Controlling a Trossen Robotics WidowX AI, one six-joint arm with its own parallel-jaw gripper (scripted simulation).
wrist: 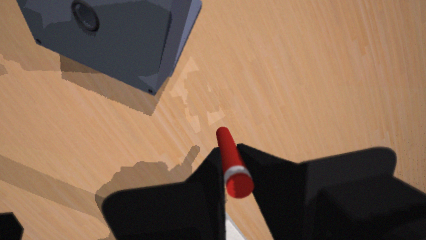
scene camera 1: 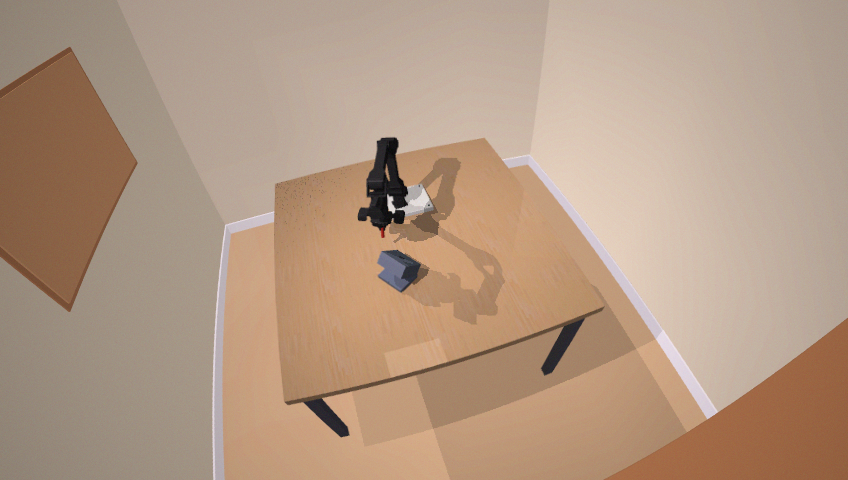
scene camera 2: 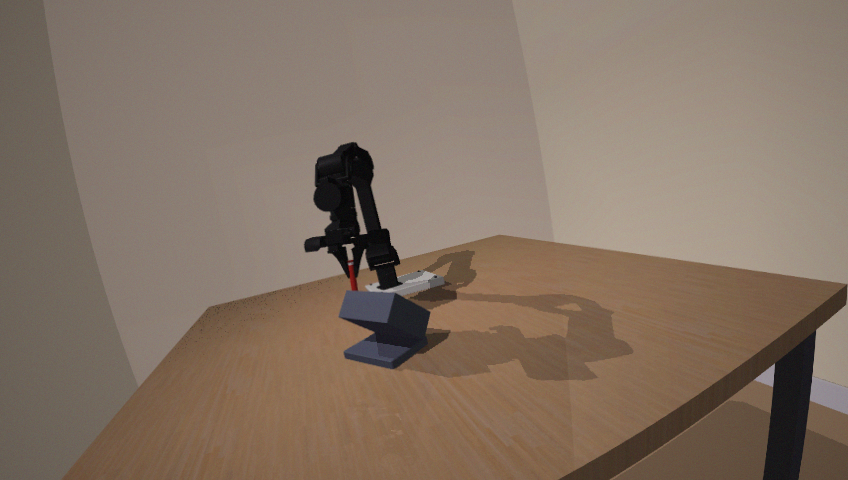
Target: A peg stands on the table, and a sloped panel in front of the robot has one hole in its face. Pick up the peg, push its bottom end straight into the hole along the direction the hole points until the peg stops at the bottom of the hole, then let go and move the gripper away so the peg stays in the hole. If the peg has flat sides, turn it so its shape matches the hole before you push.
Scene:
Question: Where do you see a sloped panel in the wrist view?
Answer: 140,50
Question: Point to a red peg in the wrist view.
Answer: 238,182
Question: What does my gripper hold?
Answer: A red peg.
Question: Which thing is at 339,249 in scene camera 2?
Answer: My gripper.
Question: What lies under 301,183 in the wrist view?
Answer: My gripper.

